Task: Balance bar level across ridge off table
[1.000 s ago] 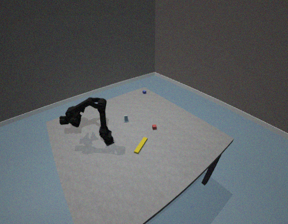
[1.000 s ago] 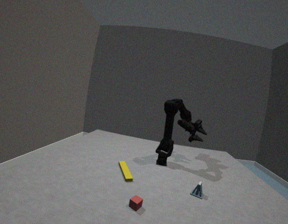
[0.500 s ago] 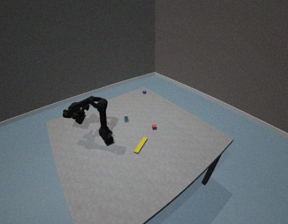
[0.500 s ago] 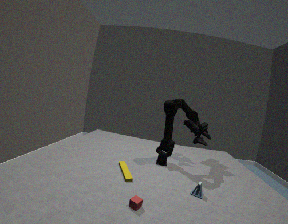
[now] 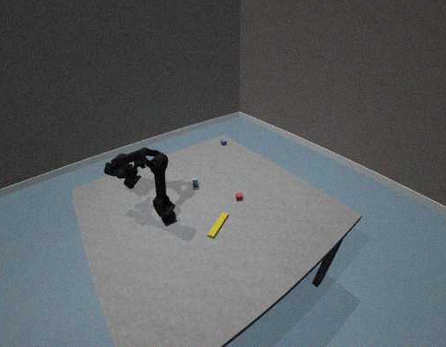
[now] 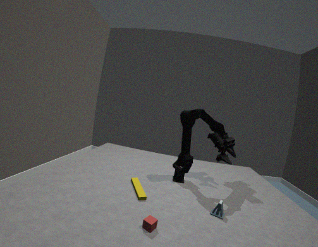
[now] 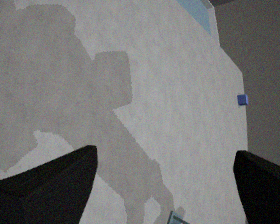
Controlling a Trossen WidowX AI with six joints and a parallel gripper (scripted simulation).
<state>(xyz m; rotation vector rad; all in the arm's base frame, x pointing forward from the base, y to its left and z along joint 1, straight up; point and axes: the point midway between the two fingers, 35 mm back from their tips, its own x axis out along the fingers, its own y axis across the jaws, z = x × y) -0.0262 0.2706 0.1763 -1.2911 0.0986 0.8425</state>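
My gripper tip is now 19 cm short of the yellow bar, 48 cm to the left of it and 15 cm above it. Round my gripper tip: red cube: 40 cm ahead, 38 cm to the right, 14 cm below; then blue cube: 74 cm ahead, 21 cm to the left, 14 cm below.
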